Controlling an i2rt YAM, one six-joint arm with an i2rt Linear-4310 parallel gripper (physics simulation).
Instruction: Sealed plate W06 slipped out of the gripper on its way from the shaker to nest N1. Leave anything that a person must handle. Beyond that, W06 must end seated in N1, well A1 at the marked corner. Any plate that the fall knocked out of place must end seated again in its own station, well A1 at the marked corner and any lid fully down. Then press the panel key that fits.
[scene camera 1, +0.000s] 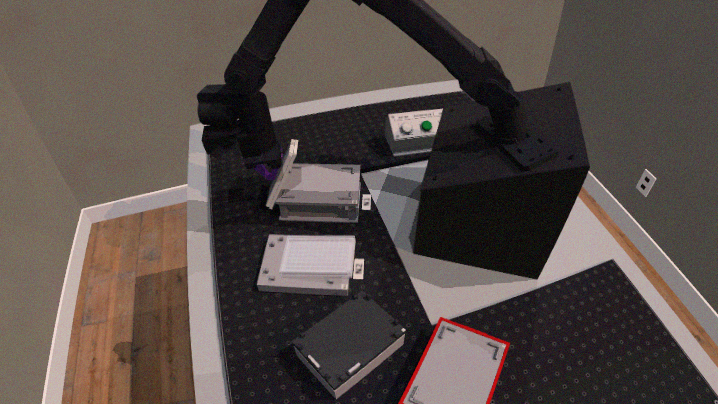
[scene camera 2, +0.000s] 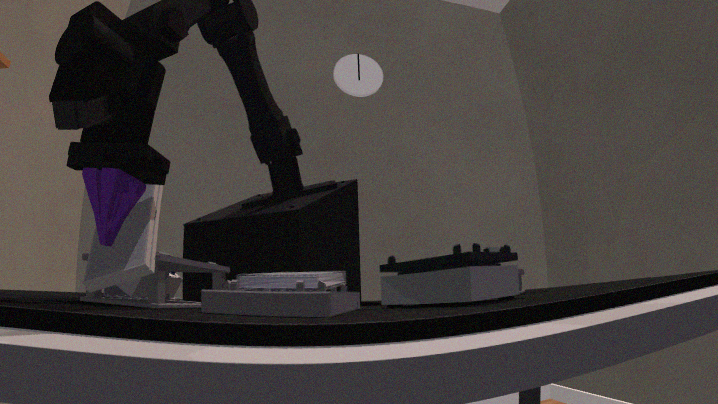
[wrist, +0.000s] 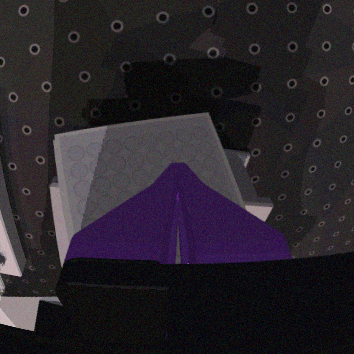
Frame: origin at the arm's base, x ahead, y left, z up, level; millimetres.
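Where they show: gripper, fingertip midpoint: (scene camera 1: 271, 179) (scene camera 2: 105, 245) (wrist: 177, 174); arm's base at its link origin: (scene camera 1: 515, 137) (scene camera 2: 289, 196).
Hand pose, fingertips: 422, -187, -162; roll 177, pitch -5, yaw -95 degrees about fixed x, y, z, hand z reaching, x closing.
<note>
Things, the pixels of their top centre, and the offset from my fingertips, as dx, dy, dz. "spot": a spot on its surface instead.
- raised nest N1 at its top centre: (scene camera 2: 160, 257) (scene camera 1: 319, 180) -96, +29, -1
- clear-looking plate at its top centre: (scene camera 2: 296, 268) (scene camera 1: 317, 251) -61, +203, -12
- nest N2 at its top centre: (scene camera 2: 290, 282) (scene camera 1: 304, 256) -37, +196, -29
- key panel at its top centre: (scene camera 2: 148, 258) (scene camera 1: 433, 113) -405, -118, +24
- white key at its top centre: (scene camera 1: 406, 124) -329, -99, +14
- green key at its top centre: (scene camera 1: 426, 122) -379, -96, +14
- dark-topped box at a spot on its surface: (scene camera 2: 446, 286) spot: -19, +358, -39
- red-bordered pale station at its top centre: (scene camera 1: 458, 371) -217, +482, -14
Plate W06 (scene camera 1: 284, 173) (scene camera 2: 143, 241) (wrist: 125, 145) stands steeply tilted on edge against the outer side of raised nest N1 (scene camera 1: 331, 181) (scene camera 2: 193, 264), its lower edge below N1's top. My gripper (scene camera 1: 267, 173) (scene camera 2: 106, 244) (wrist: 177, 174) is shut and empty, with its purple fingertips close to the plate's outer face; contact is unclear. A clear-looking plate (scene camera 1: 317, 255) (scene camera 2: 291, 278) lies on nest N2 (scene camera 1: 273, 258) (scene camera 2: 266, 302), toward its right and back, with pegs showing left and front. The key panel (scene camera 1: 412, 144) has a white key (scene camera 1: 406, 128) and a green key (scene camera 1: 426, 125).
A dark-topped box (scene camera 1: 351, 336) (scene camera 2: 446, 286) stands in front of N2. A red-bordered pale station (scene camera 1: 459, 364) lies to its right. The black arm pedestal (scene camera 1: 497, 216) (scene camera 2: 276, 246) stands right of the nests. The table's white edge (scene camera 1: 200, 261) runs along the left.
</note>
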